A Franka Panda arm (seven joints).
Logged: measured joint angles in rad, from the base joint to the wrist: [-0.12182, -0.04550, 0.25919, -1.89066, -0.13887, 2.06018, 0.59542]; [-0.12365, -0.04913, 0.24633, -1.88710, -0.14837, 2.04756, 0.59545]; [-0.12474, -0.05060, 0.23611, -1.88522, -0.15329, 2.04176, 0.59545]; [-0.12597, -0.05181, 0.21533, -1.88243, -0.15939, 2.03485, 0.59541]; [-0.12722, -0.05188, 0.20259, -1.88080, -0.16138, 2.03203, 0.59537]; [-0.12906, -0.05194, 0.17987, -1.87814, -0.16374, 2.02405, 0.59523]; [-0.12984, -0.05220, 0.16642, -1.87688, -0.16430, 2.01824, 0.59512]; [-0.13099, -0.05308, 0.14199, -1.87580, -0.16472, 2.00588, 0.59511]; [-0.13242, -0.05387, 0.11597, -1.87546, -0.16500, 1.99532, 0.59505]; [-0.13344, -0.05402, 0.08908, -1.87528, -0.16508, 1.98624, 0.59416]
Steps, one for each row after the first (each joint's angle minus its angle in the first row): [-0.00183, -0.00363, -0.01286, 0.00356, -0.00950, -0.01262, 0.00003]; [-0.00292, -0.00510, -0.02308, 0.00544, -0.01442, -0.01842, 0.00003]; [-0.00415, -0.00631, -0.04386, 0.00823, -0.02052, -0.02533, -0.00001]; [-0.00540, -0.00638, -0.05660, 0.00986, -0.02251, -0.02815, -0.00005]; [-0.00724, -0.00644, -0.07932, 0.01252, -0.02487, -0.03613, -0.00019]; [-0.00802, -0.00670, -0.09277, 0.01378, -0.02543, -0.04194, -0.00030]; [-0.00917, -0.00758, -0.11720, 0.01486, -0.02585, -0.05430, -0.00031]; [-0.01060, -0.00837, -0.14322, 0.01520, -0.02613, -0.06486, -0.00037]; [-0.01162, -0.00852, -0.17011, 0.01538, -0.02621, -0.07394, -0.00126]
